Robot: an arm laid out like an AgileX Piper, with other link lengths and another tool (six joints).
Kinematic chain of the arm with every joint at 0, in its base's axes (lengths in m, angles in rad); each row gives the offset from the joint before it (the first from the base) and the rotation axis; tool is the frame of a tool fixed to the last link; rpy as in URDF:
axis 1: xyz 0 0 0.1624 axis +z
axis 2: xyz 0 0 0 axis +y
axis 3: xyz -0.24 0 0.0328 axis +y
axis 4: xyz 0.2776 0 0.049 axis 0.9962 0 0.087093
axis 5: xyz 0 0 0 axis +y
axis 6: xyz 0.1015 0 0.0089 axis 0.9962 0 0.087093
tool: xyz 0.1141 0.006 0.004 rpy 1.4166 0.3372 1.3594
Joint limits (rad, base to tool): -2.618..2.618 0..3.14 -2.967..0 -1.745..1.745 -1.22..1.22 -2.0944..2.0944
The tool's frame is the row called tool.
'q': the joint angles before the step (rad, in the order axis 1, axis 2, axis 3, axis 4, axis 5, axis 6). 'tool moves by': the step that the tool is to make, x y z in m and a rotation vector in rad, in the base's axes. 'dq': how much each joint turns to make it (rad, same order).
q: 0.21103 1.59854 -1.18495 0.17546 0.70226 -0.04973
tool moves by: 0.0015 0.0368 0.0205 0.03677 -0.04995 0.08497
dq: 0.06846 -0.00015 -0.04803 0.04622 -0.00452 -0.03749
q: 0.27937 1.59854 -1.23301 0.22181 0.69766 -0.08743
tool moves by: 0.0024 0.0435 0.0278 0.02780 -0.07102 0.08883
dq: 0.09035 0.01382 -0.08141 0.00561 -0.00847 -0.00216
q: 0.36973 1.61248 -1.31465 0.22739 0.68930 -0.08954
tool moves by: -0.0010 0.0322 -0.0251 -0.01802 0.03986 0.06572
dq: 0.06563 0.10062 -0.05028 0.00071 -0.00647 -0.00217
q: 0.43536 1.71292 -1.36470 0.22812 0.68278 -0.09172
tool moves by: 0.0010 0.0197 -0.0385 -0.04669 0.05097 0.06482
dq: 0.03714 0.12289 -0.04976 -0.00008 -0.00199 -0.03450
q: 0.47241 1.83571 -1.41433 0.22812 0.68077 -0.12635
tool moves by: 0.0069 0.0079 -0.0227 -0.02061 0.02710 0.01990
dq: 0.00751 0.08829 -0.05262 0.00234 0.00009 -0.01563
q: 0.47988 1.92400 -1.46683 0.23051 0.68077 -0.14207
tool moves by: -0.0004 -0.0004 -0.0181 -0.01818 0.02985 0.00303
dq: -0.00008 0.04284 -0.00771 -0.00088 0.00020 -0.00318
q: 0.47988 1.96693 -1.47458 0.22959 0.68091 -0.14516
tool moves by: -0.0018 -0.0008 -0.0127 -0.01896 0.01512 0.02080
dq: 0.00011 0.02620 -0.00010 0.00164 -0.00043 -0.02449
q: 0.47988 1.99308 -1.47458 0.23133 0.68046 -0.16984
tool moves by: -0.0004 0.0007 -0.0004 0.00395 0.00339 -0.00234
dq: 0.00012 0.00112 0.00016 0.00553 -0.00012 0.00013
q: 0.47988 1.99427 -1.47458 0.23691 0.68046 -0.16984
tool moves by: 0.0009 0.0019 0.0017 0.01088 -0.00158 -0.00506
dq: 0.00007 -0.00009 -0.00274 0.01019 -0.00371 0.00007
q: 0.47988 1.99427 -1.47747 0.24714 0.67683 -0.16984
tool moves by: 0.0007 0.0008 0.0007 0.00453 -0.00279 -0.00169
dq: 0.00006 -0.00003 -0.00059 0.00388 -0.00394 -0.00086
